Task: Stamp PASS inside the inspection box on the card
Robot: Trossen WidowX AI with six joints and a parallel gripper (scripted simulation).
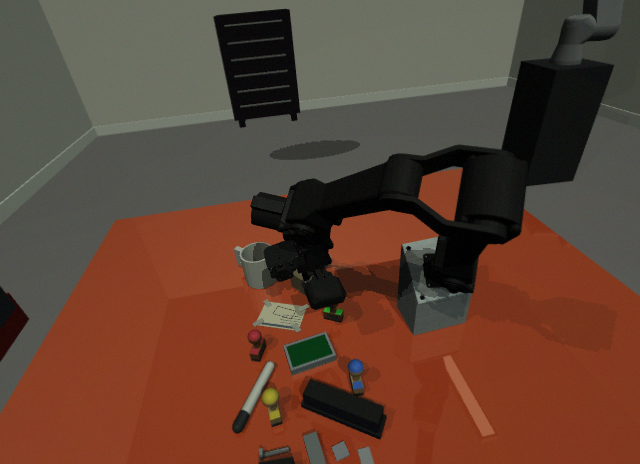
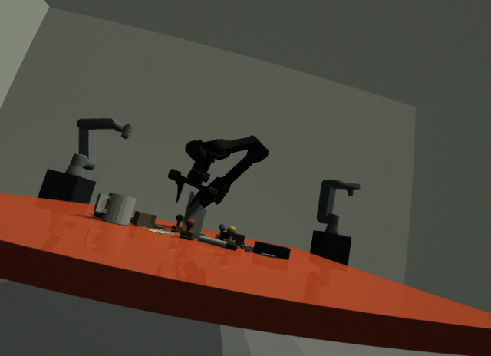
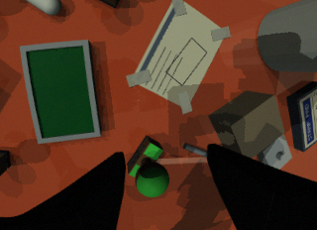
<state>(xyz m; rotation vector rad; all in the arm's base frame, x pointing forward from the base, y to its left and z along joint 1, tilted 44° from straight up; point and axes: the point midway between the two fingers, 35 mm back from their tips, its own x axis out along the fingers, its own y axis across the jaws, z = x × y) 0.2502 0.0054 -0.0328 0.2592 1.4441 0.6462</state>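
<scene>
Right now my gripper tip is 80 mm above the green-knobbed stamp, 40 mm past it and 10 mm to the left of it. Also, from my gripper tip: white card (100 mm below, 70 mm ahead, 30 mm to the right); tan box (120 mm to the right, 80 mm below, 10 mm ahead); green ink pad (100 mm below, 80 mm to the left, 20 mm ahead).
</scene>
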